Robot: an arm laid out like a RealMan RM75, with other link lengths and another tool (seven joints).
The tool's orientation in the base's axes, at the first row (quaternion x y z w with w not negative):
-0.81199, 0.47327, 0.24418, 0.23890
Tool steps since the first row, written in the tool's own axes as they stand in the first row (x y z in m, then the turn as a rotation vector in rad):
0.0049, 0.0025, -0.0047, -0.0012, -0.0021, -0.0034
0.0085, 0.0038, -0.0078, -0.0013, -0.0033, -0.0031
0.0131, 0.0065, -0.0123, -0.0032, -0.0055, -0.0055
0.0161, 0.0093, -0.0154, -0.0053, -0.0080, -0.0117
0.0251, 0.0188, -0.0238, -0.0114, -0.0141, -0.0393
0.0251, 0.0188, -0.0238, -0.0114, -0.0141, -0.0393
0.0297, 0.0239, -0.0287, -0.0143, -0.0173, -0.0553
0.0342, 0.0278, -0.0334, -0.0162, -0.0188, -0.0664
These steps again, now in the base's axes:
0.0007, -0.0072, 0.0002, 0.0019, -0.0004, 0.0037
0.0016, -0.0120, 0.0001, 0.0029, 0.0004, 0.0037
0.0020, -0.0190, 0.0003, 0.0044, 0.0011, 0.0071
0.0014, -0.0241, 0.0003, 0.0068, -0.0003, 0.0135
-0.0017, -0.0393, -0.0003, 0.0142, -0.0107, 0.0394
-0.0017, -0.0393, -0.0003, 0.0142, -0.0107, 0.0394
-0.0034, -0.0476, -0.0002, 0.0185, -0.0173, 0.0540
-0.0041, -0.0551, -0.0001, 0.0209, -0.0223, 0.0639

